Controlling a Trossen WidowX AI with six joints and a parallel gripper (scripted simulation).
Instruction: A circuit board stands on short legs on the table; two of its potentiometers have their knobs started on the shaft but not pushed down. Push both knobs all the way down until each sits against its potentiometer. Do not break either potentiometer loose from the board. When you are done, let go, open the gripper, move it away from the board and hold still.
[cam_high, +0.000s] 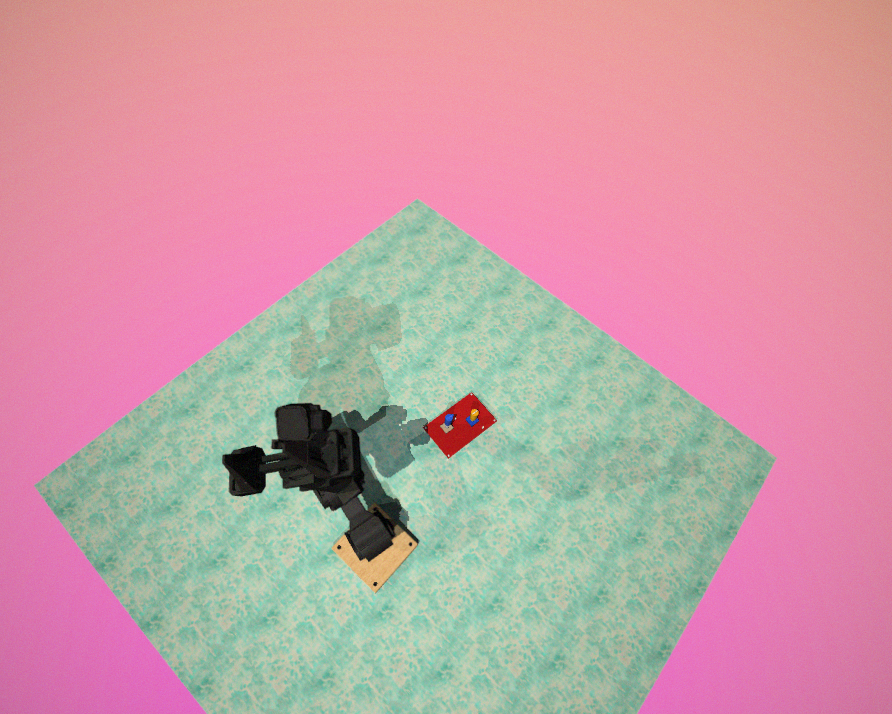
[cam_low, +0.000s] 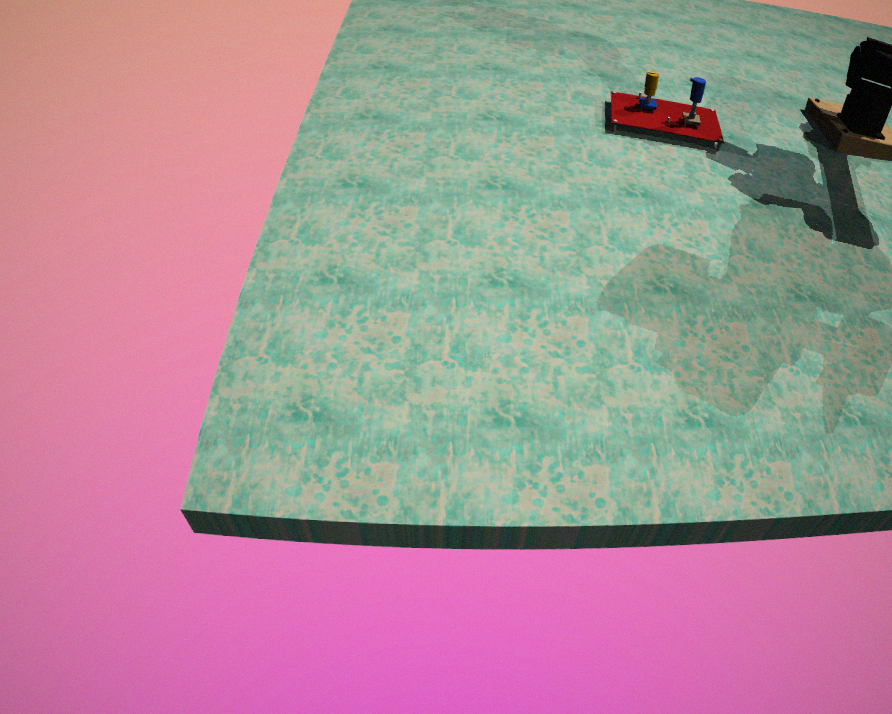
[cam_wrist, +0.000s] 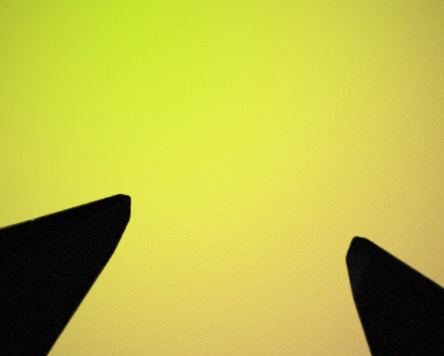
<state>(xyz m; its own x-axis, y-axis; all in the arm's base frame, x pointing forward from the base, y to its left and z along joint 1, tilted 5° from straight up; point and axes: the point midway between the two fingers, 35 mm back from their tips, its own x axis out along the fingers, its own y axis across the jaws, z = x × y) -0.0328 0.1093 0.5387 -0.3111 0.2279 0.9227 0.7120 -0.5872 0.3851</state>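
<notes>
My gripper tip is 550 mm above the tan potentiometer, 380 mm short of it and 20 mm to the left of it. Also, from my gripper tip: blue potentiometer 550 mm below, 440 mm ahead, 50 mm to the right.
</notes>
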